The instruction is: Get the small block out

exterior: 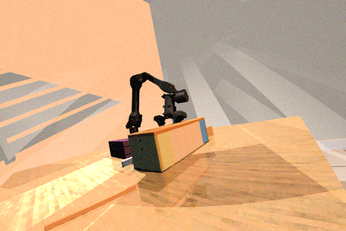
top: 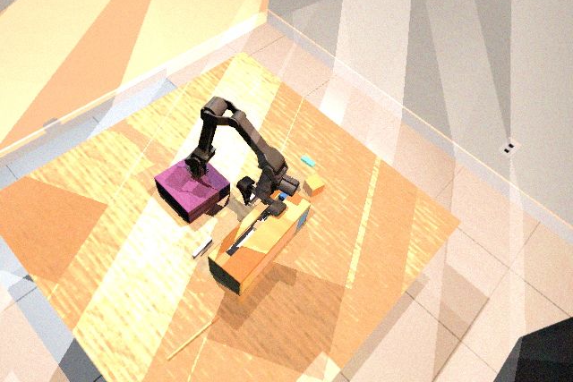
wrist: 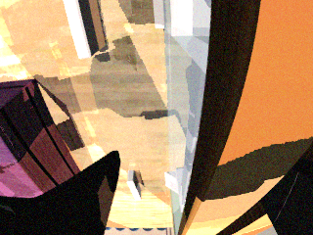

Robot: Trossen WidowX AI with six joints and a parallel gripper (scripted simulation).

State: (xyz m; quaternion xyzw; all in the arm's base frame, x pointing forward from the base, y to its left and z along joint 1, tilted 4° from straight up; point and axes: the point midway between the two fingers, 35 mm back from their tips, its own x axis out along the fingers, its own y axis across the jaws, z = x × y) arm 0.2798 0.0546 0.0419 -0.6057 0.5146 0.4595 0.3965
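My gripper tip is 4 cm short of the long orange box, 5 cm to the left of it and 2 cm above it. From my gripper tip the other things lie so: orange cube: 4 cm ahead, 28 cm to the left, 6 cm below; then green flat piece: 7 cm behind, 36 cm to the left, 8 cm below; then thin stick: 18 cm ahead, 41 cm to the right, 8 cm below.
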